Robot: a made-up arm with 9 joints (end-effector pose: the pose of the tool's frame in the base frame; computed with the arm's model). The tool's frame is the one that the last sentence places. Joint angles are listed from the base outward.
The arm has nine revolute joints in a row. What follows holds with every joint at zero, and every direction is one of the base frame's. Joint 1 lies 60.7 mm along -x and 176.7 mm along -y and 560.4 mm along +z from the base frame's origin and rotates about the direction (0.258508, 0.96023, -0.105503), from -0.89 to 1.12 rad. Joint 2 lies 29.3 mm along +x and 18.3 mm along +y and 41.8 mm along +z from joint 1 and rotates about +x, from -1.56 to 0.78 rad. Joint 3 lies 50.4 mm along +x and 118.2 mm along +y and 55.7 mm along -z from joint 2 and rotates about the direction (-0.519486, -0.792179, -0.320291), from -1.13 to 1.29 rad. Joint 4 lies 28.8 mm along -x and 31.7 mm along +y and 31.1 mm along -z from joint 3 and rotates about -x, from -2.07 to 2.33 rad. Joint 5 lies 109.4 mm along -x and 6 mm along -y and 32 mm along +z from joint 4 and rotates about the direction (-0.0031, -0.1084, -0.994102), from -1.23 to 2.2 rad. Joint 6 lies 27 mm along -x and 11.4 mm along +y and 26.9 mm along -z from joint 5 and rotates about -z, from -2.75 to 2.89 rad. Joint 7 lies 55.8 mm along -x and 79.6 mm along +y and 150.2 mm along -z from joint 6 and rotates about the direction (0.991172, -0.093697, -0.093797), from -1 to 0.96 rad. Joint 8 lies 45.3 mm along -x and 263.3 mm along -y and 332.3 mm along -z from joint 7 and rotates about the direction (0.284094, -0.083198, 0.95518), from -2.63 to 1.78 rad. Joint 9 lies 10.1 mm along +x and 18.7 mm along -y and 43 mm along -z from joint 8 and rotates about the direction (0.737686, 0.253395, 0.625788), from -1.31 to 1.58 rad. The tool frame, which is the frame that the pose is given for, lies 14.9 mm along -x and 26 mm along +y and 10.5 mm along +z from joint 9; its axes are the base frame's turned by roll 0.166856, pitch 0.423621 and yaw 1.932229 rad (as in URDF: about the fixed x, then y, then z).
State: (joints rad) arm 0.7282 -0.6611 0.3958 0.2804 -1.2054 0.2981 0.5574 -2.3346 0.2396
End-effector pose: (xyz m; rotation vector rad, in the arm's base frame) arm -0.4125 -0.6232 0.3019 -0.6666 1.6266 0.2850
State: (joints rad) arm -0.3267 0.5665 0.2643 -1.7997 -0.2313 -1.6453 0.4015 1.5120 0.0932
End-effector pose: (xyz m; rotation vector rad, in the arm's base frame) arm -0.1643 0.5702 0.7875 1.4006 0.9537 0.3895
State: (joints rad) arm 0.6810 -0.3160 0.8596 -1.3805 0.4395 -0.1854 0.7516 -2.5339 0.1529
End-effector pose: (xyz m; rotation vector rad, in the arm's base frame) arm -0.1554 0.4851 0.1206 1.6207 0.9114 -0.1408
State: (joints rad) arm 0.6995 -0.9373 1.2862 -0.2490 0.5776 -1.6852 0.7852 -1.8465 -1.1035
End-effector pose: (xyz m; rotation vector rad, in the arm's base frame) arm 0.1334 -0.7179 0.0711 -1.5425 1.2510 -0.2230
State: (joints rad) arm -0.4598 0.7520 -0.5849 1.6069 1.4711 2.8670 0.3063 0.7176 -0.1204
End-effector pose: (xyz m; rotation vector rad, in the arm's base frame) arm 0.2614 -0.3599 0.3736 -0.0961 -0.7070 -1.4314
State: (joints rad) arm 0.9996 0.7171 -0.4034 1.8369 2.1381 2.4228 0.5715 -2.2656 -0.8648
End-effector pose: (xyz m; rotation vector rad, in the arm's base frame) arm -0.1452 -0.5417 0.3083 -1.8003 2.0144 1.1168
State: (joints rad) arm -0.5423 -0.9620 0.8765 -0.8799 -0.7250 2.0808 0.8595 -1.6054 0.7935
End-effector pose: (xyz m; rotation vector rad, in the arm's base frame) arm 0.6070 -0.3344 0.2859 0.0319 -1.6368 0.4253
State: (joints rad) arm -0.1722 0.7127 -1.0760 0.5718 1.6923 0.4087 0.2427 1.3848 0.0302
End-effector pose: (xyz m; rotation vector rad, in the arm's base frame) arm -0.4132 0.1706 0.2620 -0.0030 -0.2834 1.8132
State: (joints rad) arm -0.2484 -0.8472 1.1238 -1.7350 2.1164 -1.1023 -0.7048 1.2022 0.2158
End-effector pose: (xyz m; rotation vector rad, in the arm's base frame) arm 0.1374 -0.4161 0.0345 -1.1714 0.1644 2.6309
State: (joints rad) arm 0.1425 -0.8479 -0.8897 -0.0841 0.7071 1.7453 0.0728 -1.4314 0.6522
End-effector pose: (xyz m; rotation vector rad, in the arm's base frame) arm -0.5102 0.0173 0.1779 -0.4816 0.4732 -1.5603
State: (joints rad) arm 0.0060 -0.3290 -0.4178 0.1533 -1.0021 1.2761 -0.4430 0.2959 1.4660
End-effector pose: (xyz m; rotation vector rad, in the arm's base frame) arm -0.3949 -0.4644 0.4152 1.3110 0.4462 2.4801
